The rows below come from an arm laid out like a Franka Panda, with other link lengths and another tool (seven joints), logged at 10 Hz.
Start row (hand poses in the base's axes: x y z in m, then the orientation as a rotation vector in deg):
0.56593 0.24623 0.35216 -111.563 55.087 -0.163
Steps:
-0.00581 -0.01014 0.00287 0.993 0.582 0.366
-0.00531 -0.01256 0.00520 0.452 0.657 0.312
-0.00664 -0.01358 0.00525 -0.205 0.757 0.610
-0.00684 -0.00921 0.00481 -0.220 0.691 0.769
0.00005 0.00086 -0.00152 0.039 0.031 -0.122
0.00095 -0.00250 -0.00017 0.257 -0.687 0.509
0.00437 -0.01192 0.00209 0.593 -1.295 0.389
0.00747 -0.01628 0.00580 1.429 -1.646 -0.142
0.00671 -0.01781 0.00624 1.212 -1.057 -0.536
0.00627 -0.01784 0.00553 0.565 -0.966 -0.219
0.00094 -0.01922 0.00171 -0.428 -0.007 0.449
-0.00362 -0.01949 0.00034 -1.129 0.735 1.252
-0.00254 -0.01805 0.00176 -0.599 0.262 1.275
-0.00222 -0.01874 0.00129 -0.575 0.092 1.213
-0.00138 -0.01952 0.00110 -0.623 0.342 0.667
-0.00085 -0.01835 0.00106 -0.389 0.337 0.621
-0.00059 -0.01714 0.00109 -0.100 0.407 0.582
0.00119 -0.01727 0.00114 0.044 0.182 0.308
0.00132 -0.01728 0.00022 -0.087 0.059 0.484
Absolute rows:
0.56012 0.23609 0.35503 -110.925 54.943 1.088
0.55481 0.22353 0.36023 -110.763 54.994 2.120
0.54817 0.20995 0.36548 -111.359 54.943 3.111
0.54133 0.20074 0.37029 -112.032 54.694 4.126
0.54138 0.20160 0.36877 -111.941 54.825 4.105
0.54233 0.19910 0.36860 -111.861 53.830 3.840
0.54670 0.18718 0.37069 -111.326 52.489 3.066
0.55417 0.17090 0.37649 -109.714 51.276 2.025
0.56088 0.15309 0.38273 -108.201 50.870 1.229
0.56715 0.13525 0.38826 -107.441 50.329 0.433
0.56809 0.11603 0.38997 -108.036 49.968 0.515
0.56447 0.09654 0.39031 -109.738 49.453 1.488
0.56193 0.07849 0.39207 -110.884 48.502 2.253
0.55971 0.05975 0.39336 -111.951 47.485 2.828
0.55833 0.04023 0.39446 -112.858 47.164 3.307
0.55748 0.02188 0.39552 -113.524 46.841 3.850
0.55689 0.00474 0.39661 -113.907 46.547 4.556
0.55808 -0.01253 0.39775 -114.014 46.351 4.935
0.55940 -0.02981 0.39797 -114.304 45.926 5.242

